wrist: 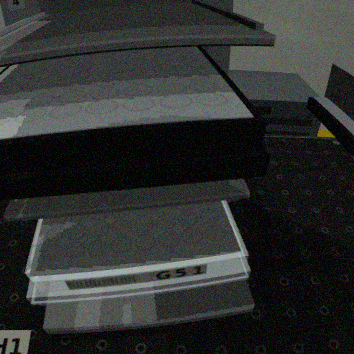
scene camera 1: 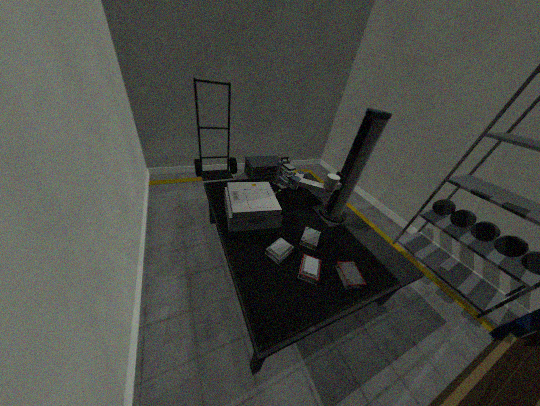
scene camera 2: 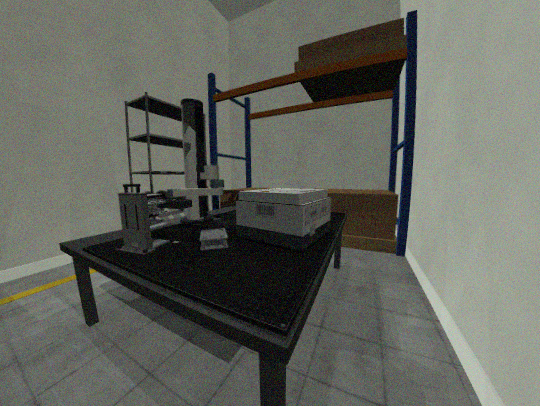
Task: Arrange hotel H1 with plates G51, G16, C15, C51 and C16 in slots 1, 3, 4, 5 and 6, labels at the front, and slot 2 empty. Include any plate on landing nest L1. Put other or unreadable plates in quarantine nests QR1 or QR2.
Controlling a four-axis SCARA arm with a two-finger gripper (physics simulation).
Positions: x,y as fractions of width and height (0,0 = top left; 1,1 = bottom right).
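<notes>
What I see here is a rack base (wrist: 0.66,0.84).
</notes>
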